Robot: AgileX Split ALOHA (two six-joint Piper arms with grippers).
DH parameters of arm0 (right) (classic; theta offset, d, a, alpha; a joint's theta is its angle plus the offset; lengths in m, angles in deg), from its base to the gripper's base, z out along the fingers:
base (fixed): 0 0 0 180
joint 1: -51.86 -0.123 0 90
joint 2: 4.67 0 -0.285 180
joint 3: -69.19 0 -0.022 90
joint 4: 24.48 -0.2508 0 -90
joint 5: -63.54 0 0.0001 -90
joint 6: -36.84 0.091 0 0
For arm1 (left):
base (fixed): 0 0 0 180
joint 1: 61.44 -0.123 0 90
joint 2: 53.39 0 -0.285 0
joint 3: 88.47 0 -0.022 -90
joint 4: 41.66 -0.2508 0 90
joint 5: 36.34 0 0.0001 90
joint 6: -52.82 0.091 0 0
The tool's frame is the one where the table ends.
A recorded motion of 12 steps. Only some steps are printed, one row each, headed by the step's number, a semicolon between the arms.
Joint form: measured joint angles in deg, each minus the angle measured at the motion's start. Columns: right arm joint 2, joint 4, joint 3, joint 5, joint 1, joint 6; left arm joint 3, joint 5, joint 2, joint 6, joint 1, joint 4.
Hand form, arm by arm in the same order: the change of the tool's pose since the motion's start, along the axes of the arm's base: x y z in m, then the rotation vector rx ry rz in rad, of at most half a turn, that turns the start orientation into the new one. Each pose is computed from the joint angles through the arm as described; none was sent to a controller.
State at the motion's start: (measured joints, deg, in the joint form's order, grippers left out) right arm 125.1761 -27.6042 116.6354 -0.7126 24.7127 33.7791; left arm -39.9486 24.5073 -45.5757 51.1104 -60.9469 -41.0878
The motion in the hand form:
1: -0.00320 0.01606 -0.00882 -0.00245 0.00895 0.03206; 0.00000 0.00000 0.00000 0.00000 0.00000 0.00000
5: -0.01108 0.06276 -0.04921 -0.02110 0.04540 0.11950; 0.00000 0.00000 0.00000 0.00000 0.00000 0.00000
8: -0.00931 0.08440 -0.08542 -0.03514 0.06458 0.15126; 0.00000 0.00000 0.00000 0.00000 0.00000 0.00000
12: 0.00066 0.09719 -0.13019 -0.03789 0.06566 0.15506; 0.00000 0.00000 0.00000 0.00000 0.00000 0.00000
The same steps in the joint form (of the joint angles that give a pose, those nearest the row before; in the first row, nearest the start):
1: 1.22 -0.11 0.19 0.52 -1.85 0.00; 0.00 0.00 0.00 0.00 0.00 0.00
5: 6.17 -0.31 0.18 3.14 -6.95 -0.06; 0.00 0.00 0.00 0.00 0.00 0.00
8: 10.52 -0.31 0.18 6.13 -8.85 -0.19; 0.00 0.00 0.00 0.00 0.00 0.00
12: 15.86 -0.24 0.19 11.34 -9.37 -0.19; 0.00 0.00 0.00 0.00 0.00 0.00

